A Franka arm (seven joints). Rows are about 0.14 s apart.
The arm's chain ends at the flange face. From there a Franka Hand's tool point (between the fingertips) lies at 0.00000 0.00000 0.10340 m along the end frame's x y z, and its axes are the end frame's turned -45 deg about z.
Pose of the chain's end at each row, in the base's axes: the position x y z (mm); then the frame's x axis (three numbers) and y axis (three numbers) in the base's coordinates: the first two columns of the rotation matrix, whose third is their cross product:
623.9 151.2 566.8 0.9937 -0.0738 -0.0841 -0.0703 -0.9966 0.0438
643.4 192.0 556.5 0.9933 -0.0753 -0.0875 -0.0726 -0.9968 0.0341
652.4 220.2 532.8 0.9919 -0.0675 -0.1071 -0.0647 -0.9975 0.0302
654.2 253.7 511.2 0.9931 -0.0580 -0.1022 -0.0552 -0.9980 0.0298
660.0 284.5 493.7 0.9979 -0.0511 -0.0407 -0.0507 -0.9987 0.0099
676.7 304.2 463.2 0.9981 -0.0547 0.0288 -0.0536 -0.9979 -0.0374
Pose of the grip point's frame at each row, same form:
614.9 147.3 463.9 0.7524 0.6525 -0.0904 0.6529 -0.7569 -0.0285
634.1 189.2 453.6 0.7537 0.6516 -0.0860 0.6510 -0.7581 -0.0378
641.1 217.8 430.0 0.7471 0.6576 -0.0971 0.6556 -0.7531 -0.0544
643.5 251.2 408.4 0.7413 0.6647 -0.0933 0.6632 -0.7467 -0.0512
655.7 283.7 390.4 0.7415 0.6701 -0.0358 0.6698 -0.7423 -0.0218
679.9 307.9 359.9 0.7437 0.6669 0.0468 0.6679 -0.7443 -0.0061

